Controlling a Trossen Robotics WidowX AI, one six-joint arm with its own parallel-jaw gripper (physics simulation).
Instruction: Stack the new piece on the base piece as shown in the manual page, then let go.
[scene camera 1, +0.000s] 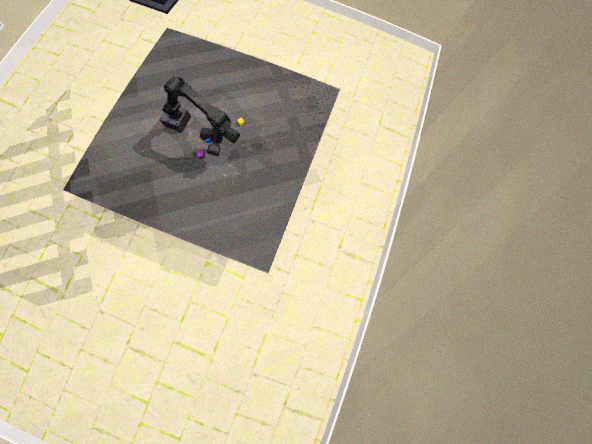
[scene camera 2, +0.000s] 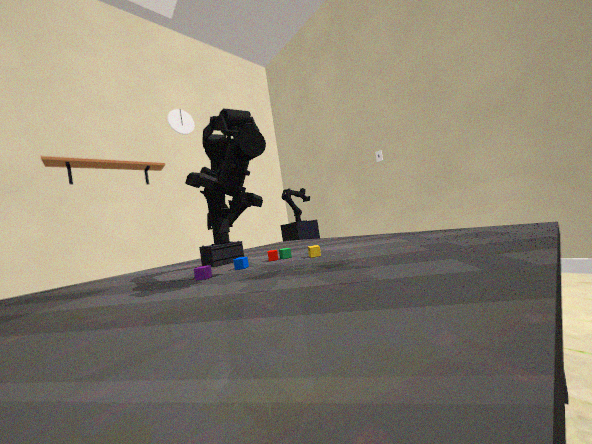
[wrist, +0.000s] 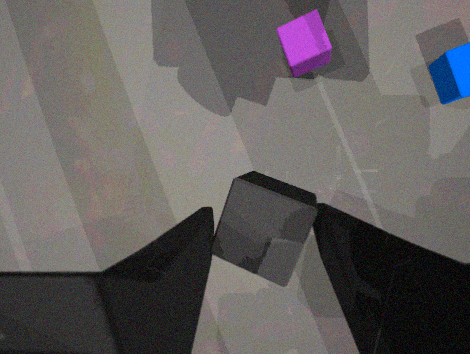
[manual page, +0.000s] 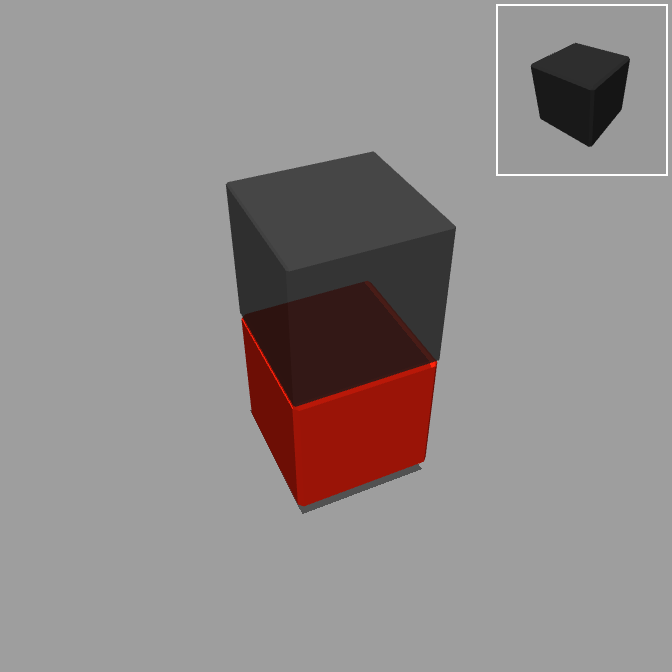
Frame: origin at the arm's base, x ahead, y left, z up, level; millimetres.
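Where they show: gripper, fingertip midpoint: (scene camera 2: 219, 226) (wrist: 262, 215); arm's base, origin of the base link: (scene camera 1: 175, 115) (scene camera 2: 222, 243).
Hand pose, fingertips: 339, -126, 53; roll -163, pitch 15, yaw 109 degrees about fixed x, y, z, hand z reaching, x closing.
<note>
Things, the pixels of their top centre, and the offset from my fingertips, as dx, dy, dz. Level surfaces: height alone.
- dark grey cube, middle of its top: (wrist: 258, 232) (scene camera 2: 219, 219) +2, +2, +17
- purple cube, middle of its top: (wrist: 303, 37) (scene camera 2: 202, 267) (scene camera 1: 199, 153) -108, -22, -96
- blue cube, middle of its top: (scene camera 2: 240, 258) (scene camera 1: 208, 137) -114, +91, -96
- red cube, middle of its top: (scene camera 2: 272, 250) -117, +206, -96
- green cube, middle of its top: (scene camera 2: 284, 248) -95, +241, -96
- yellow cube, middle of its top: (scene camera 2: 313, 246) (scene camera 1: 240, 120) +9, +277, -96
- dark table top, its level: dz -128
My gripper (scene camera 1: 215, 137) (scene camera 2: 220, 221) (wrist: 262, 215) is shut on a dark grey cube (wrist: 265, 225), which sits turned at an angle between the fingertips and is raised above the dark table top. The scene views do not show the held cube clearly. A purple cube (scene camera 1: 200, 155) (scene camera 2: 203, 272) (wrist: 305, 42) and a blue cube (scene camera 1: 208, 140) (scene camera 2: 241, 263) (wrist: 454, 72) rest apart on the table. A red cube (scene camera 2: 272, 255) and a green cube (scene camera 2: 285, 253) stand close together. A yellow cube (scene camera 1: 240, 121) (scene camera 2: 314, 251) stands right of them. Which is the base piece I cannot tell.
The dark table top (scene camera 1: 225, 220) (scene camera 2: 300, 350) carries my arm's base (scene camera 1: 175, 120) (scene camera 2: 221, 253) near the cubes. In scene camera 2, another small arm (scene camera 2: 298, 205) stands on a dark block (scene camera 2: 300, 230) beyond the table. A wooden shelf (scene camera 2: 102, 163) hangs on the wall.
</note>
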